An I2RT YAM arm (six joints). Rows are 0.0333 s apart.
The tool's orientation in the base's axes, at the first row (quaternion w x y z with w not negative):
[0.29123 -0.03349 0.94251 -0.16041]
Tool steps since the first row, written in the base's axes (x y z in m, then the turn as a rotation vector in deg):
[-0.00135 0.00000 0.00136 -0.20 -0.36 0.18]
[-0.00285 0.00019 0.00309 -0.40 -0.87 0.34]
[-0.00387 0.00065 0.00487 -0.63 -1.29 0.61]
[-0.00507 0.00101 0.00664 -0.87 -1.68 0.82]
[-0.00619 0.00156 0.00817 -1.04 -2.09 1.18]
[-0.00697 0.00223 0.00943 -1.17 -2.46 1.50]
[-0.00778 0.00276 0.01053 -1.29 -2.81 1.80]
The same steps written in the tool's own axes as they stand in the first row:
[0.00039 -0.00048 -0.00181 0.13 -0.40 -0.15]
[0.00067 -0.00090 -0.00406 0.28 -0.94 -0.24]
[0.00048 -0.00107 -0.00614 0.40 -1.44 -0.46]
[0.00047 -0.00134 -0.00830 0.54 -1.88 -0.65]
[0.00048 -0.00134 -0.01027 0.55 -2.39 -0.91]
[0.00035 -0.00114 -0.01188 0.55 -2.85 -1.13]
[0.00034 -0.00101 -0.01334 0.54 -3.28 -1.33]

